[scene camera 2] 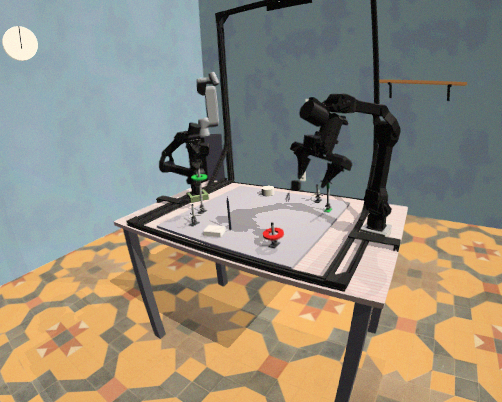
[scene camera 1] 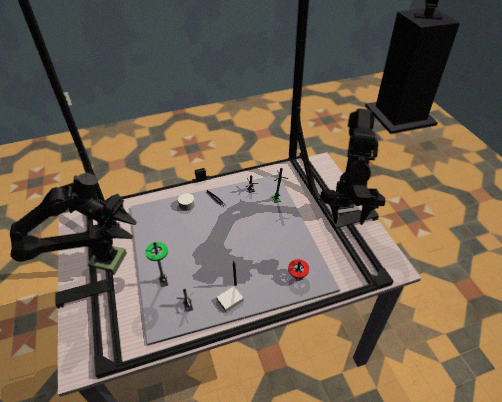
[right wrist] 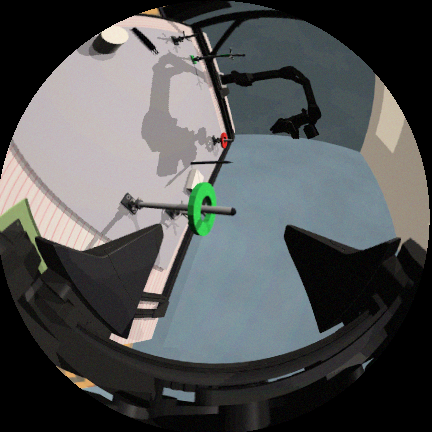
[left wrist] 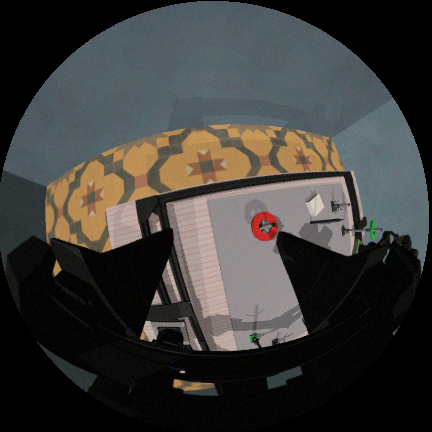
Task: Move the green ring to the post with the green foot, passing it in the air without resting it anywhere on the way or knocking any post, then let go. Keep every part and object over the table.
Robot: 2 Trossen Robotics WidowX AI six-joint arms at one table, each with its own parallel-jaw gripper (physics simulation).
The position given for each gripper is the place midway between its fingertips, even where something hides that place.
In view: the left gripper [scene camera 2: 310,183], the right gripper [scene camera 1: 134,230] and a green ring [right wrist: 202,189].
The left gripper shows as well in scene camera 1 [scene camera 1: 348,224] and in the left wrist view [left wrist: 226,236]. The right gripper also shows in the right wrist view [right wrist: 225,230].
